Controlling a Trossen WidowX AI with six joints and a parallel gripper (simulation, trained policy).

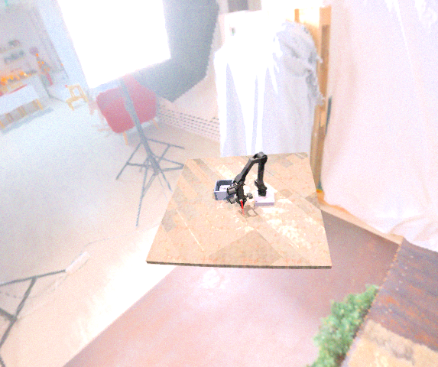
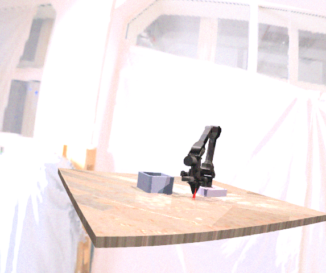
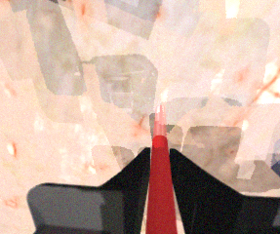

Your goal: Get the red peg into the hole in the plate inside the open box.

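My gripper tip is 190 mm short of the plate, 160 mm to the left of it and 30 mm below it. Also, from my gripper tip: blue-grey box: 190 mm ahead, 160 mm to the right, 10 mm above; red peg: 20 mm above.
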